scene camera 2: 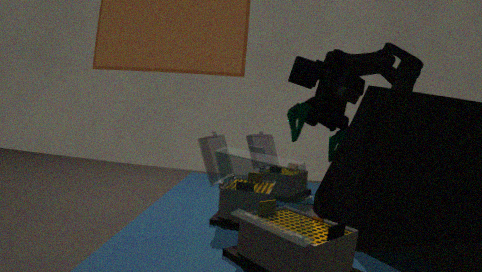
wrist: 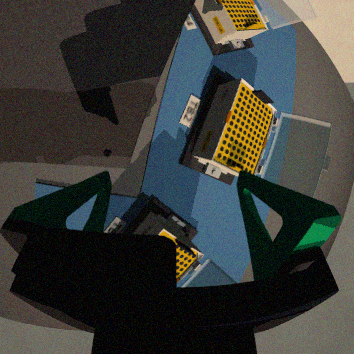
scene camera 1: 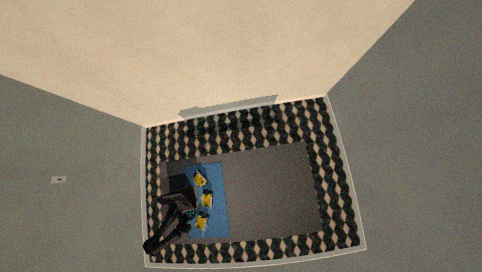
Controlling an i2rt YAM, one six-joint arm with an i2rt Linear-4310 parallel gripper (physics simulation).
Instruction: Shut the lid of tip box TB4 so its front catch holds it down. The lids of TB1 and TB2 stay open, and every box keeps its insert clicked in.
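Places are measured from the arm's base along level axes (x ahead, y left, z up), in metres.
Pixels of known places: gripper, between the fingertips: (scene camera 2: 313,151) (wrist: 173,177) (scene camera 1: 192,210); arm's base, origin of its link: (scene camera 2: 417,163) (scene camera 1: 173,205).
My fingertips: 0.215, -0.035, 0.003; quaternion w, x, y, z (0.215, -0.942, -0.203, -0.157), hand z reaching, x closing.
Note:
For each thing: its top centre in the pictures, then the offset to it from my fingertips, as dx, dy, dz. "*": a spot on its surface instead. Level surfaces: height alone.
- box marked TB2, centre of its top: (wrist: 256,131) (scene camera 2: 251,177) (scene camera 1: 205,200) +0.118, +0.081, -0.052
- lower box, centre of its top: (wrist: 159,281) (scene camera 2: 285,165) (scene camera 1: 199,223) +0.052, -0.141, -0.052
- open lid, a spot on its surface: (wrist: 287,10) * +0.115, +0.311, -0.026
- blue mat, height of its surface: dz -0.126
My gripper (scene camera 1: 190,214) (scene camera 2: 313,150) (wrist: 173,177) is open, with nothing between its green fingers, above the box row. The box marked TB2 (scene camera 1: 207,199) (scene camera 2: 245,200) (wrist: 245,130) is the middle one, with its yellow insert seated and its clear lid (wrist: 300,150) open to the right in the wrist view. The lower box (scene camera 1: 201,221) (scene camera 2: 287,184) (wrist: 185,257) is partly hidden by my gripper body; its lid (wrist: 209,275) is open. The upper box (scene camera 1: 200,178) (scene camera 2: 300,245) (wrist: 227,20) also has an open lid (wrist: 287,10). I cannot read clearly which of these two is TB4.
A blue mat (scene camera 1: 220,220) (scene camera 2: 150,225) (wrist: 220,205) lies under the boxes. A tall dark block (scene camera 1: 180,186) (scene camera 2: 420,175) stands on the side of the boxes opposite their lids. Its edge is close to the gripper's right finger in scene camera 2.

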